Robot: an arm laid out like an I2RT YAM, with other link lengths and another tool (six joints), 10 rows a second.
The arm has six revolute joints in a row. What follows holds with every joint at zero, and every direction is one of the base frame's. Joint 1 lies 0.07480 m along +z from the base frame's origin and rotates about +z. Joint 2 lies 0.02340 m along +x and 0.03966 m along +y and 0.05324 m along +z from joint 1 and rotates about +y. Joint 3 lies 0.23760 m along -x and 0.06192 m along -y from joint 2 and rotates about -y. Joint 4 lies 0.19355 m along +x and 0.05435 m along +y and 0.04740 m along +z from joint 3 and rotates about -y. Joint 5 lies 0.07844 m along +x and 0.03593 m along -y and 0.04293 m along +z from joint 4 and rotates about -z. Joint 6 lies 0.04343 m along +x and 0.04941 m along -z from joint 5 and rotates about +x. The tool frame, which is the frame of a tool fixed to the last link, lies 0.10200 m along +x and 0.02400 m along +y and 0.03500 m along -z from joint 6; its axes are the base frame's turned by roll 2.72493, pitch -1.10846 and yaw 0.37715 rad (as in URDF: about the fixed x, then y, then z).
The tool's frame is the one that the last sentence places.
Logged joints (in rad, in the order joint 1, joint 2, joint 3, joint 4, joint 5, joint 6), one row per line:
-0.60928, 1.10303, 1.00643, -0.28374, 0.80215, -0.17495
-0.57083, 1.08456, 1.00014, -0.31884, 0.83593, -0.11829
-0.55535, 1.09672, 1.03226, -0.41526, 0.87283, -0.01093
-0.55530, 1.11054, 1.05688, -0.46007, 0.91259, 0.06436
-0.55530, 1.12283, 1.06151, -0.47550, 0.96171, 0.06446
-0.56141, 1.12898, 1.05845, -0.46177, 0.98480, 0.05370
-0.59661, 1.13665, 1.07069, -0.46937, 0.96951, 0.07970
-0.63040, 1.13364, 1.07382, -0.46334, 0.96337, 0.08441
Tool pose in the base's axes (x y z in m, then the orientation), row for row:
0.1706, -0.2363, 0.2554, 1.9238, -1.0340, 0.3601
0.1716, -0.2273, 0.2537, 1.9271, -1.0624, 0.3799
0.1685, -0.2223, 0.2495, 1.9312, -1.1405, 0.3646
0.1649, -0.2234, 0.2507, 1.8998, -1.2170, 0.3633
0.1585, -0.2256, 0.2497, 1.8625, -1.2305, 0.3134
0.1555, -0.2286, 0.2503, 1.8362, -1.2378, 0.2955
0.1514, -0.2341, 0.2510, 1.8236, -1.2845, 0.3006
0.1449, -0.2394, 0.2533, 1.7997, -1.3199, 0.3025
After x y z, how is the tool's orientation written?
As a rotation vector, in radians.
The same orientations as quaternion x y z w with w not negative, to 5 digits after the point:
0.77720, -0.41773, 0.14548, 0.44754
0.77546, -0.42751, 0.15287, 0.43879
0.77087, -0.45525, 0.14554, 0.42110
0.75629, -0.48447, 0.14463, 0.41521
0.74624, -0.49302, 0.12557, 0.42930
0.73873, -0.49799, 0.11888, 0.43835
0.73117, -0.51502, 0.12052, 0.43084
0.72136, -0.52905, 0.12125, 0.43017

